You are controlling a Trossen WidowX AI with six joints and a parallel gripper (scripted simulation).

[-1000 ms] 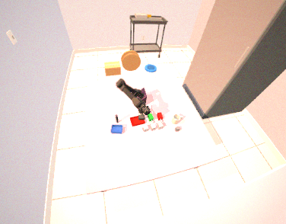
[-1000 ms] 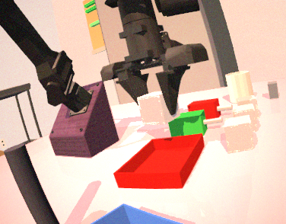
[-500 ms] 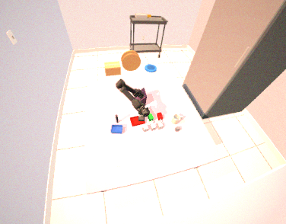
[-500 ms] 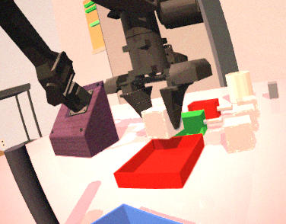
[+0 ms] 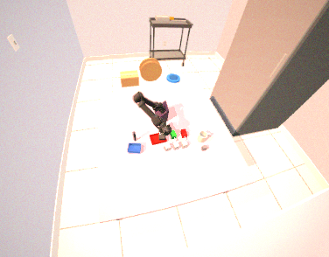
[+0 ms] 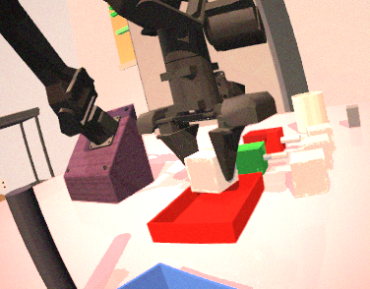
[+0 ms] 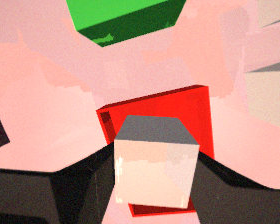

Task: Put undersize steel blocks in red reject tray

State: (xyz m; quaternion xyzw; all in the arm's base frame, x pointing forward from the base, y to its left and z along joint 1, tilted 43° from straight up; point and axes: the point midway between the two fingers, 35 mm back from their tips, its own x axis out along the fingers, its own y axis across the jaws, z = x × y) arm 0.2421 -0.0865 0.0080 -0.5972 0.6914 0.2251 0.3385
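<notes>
The red reject tray is 1 cm ahead of my gripper tip, 3 cm to the right of it and 3 cm below it. The rest, counted from my gripper tip: red gauge (3 cm ahead, 22 cm to the left, 1 cm below); then green GO gauge (3 cm ahead, 12 cm to the left, 1 cm below); then blue tray (8 cm ahead, 26 cm to the right, 2 cm below).
</notes>
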